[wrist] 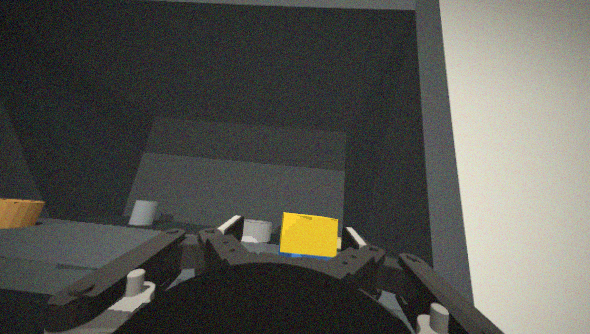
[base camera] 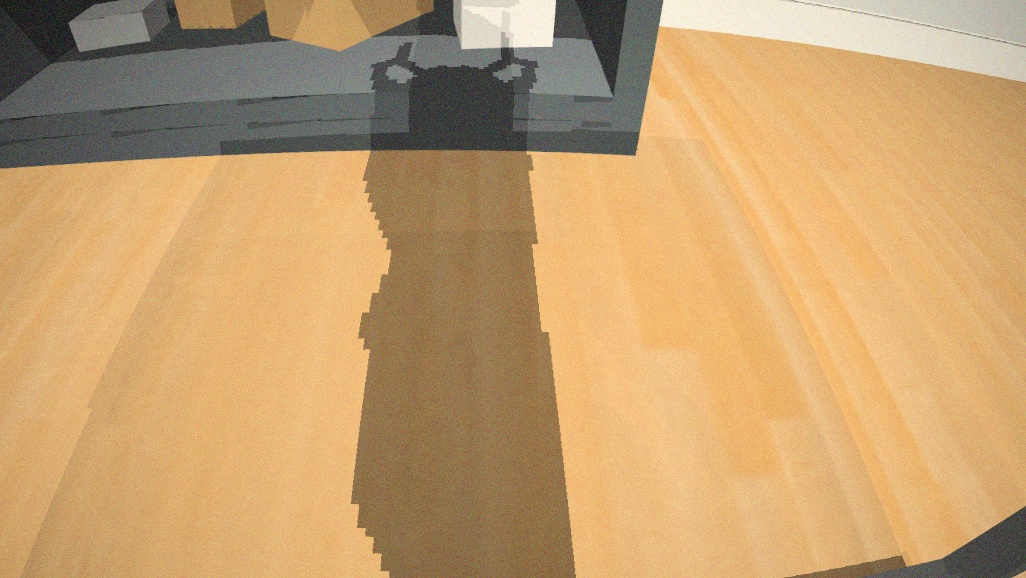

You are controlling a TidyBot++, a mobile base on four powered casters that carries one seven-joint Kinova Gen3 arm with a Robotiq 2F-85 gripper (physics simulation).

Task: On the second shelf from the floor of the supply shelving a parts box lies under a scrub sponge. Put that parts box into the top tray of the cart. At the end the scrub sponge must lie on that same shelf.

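Frame: origin at the arm's base, x up, y ahead, z left, level; millimetres.
Seen in the pictures: gripper, fingertip midpoint: (wrist: 292, 232).
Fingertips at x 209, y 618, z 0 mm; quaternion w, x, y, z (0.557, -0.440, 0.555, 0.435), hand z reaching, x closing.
Pixels of each thing's top centre, then the offset from my fingertips to it. "spot": a spot on its surface instead.
- yellow scrub sponge at its top centre: (wrist: 306, 215) dy +119, dx +13, dz -18 mm
- blue parts box at its top centre: (wrist: 304, 246) dy +121, dx -32, dz -20 mm
- grey cylinder at its top centre: (wrist: 147, 201) dy +408, dx -2, dz +468 mm
- round whitish thing at its top centre: (wrist: 254, 221) dy +367, dx -24, dz +112 mm
- orange container at its top centre: (wrist: 5, 199) dy +214, dx -22, dz +596 mm
- white box at a spot on its surface: (base camera: 506, 25) spot: dy +202, dx -498, dz -47 mm
- grey box at its top centre: (base camera: 116, 7) dy +362, dx -479, dz +577 mm
A yellow scrub sponge (wrist: 309, 235) lies on top of the blue parts box (wrist: 305, 256) on a shelf of the dark grey supply shelving (wrist: 440, 150) (base camera: 639, 78), in the wrist view. A thin strip of the box shows under the sponge; the rest is hidden behind the gripper's body. My gripper (wrist: 292, 232) is open, its fingertips apart on either side of the sponge in the wrist view, with nothing held. How far the fingertips are from the sponge in depth is hard to tell. The cart does not show clearly in either view.
A grey cylinder (wrist: 144, 213), a round whitish thing (wrist: 257, 231) and an orange container (wrist: 20, 213) stand on the same shelf. The shelving's right side post is close to the gripper. Low in the shelving are a white box (base camera: 506, 25), brown boxes (base camera: 215, 12) and a grey box (base camera: 111, 30).
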